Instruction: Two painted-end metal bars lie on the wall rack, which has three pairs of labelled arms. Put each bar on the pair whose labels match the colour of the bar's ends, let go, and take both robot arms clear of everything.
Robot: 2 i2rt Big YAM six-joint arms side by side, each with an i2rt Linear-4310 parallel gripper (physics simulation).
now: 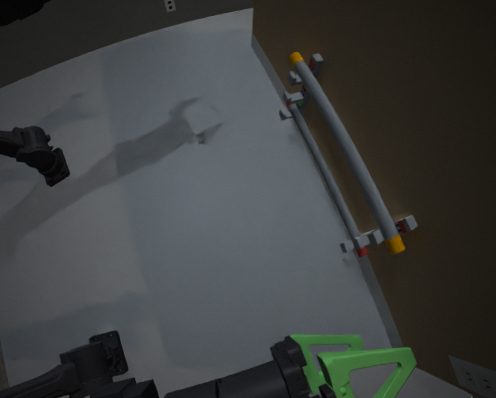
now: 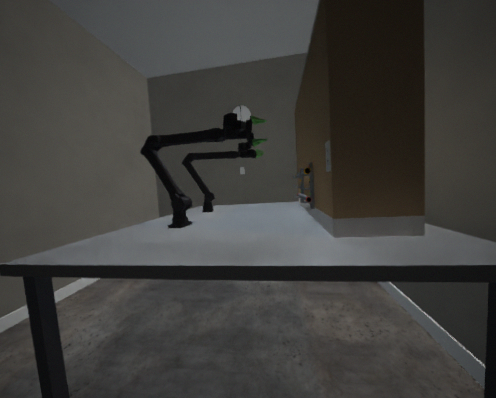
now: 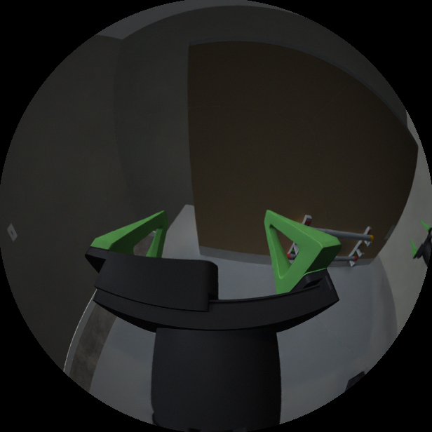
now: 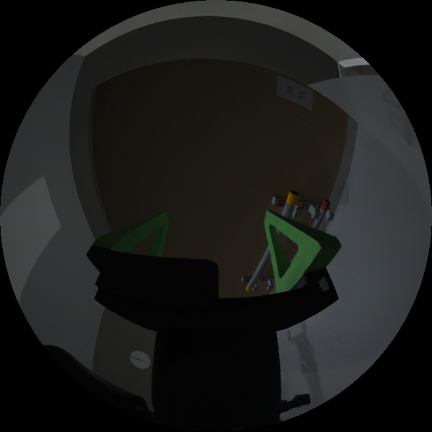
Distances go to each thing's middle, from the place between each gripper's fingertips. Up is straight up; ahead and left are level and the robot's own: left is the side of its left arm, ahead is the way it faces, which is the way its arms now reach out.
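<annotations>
Position of the orange-ended bar (image 1: 391,236) relative to my left hand: 490 mm to the right of it, 230 mm ahead of it, 220 mm below it.
Relative to my right hand, the bar is 270 mm to the left, 230 mm ahead and 220 mm below. By its middle, the orange-ended bar is nearer to my right hand than to my left hand.
</annotations>
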